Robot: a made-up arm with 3 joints. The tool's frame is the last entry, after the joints.
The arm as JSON. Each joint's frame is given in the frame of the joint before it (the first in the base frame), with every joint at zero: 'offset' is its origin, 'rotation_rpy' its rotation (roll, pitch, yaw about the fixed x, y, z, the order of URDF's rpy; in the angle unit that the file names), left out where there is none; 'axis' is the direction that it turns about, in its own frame. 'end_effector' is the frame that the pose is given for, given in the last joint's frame.
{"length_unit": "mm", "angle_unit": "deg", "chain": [
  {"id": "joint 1", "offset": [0.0, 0.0, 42.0], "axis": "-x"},
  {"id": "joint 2", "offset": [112.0, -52.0, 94.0], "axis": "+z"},
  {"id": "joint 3", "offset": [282.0, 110.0, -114.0], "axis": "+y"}
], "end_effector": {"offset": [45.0, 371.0, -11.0]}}
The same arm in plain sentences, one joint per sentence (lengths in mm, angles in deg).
The arm has three revolute joints in a row. What follows holds with every joint at zero, and every direction is one of the base frame's.
The first joint is mounted 42 mm along +z from the base frame's origin and rotates about -x.
The second joint is mounted 112 mm along +x and 52 mm along -y and 94 mm along +z from the first joint and rotates about +z.
The third joint is mounted 282 mm along +x and 110 mm along +y and 114 mm along -z from the second joint and rotates about +y.
The tool frame, which is the frame that the pose is given for, is mounted 45 mm along +x and 371 mm along +y and 11 mm along -z from the third joint; its axes are parallel to the base frame's.

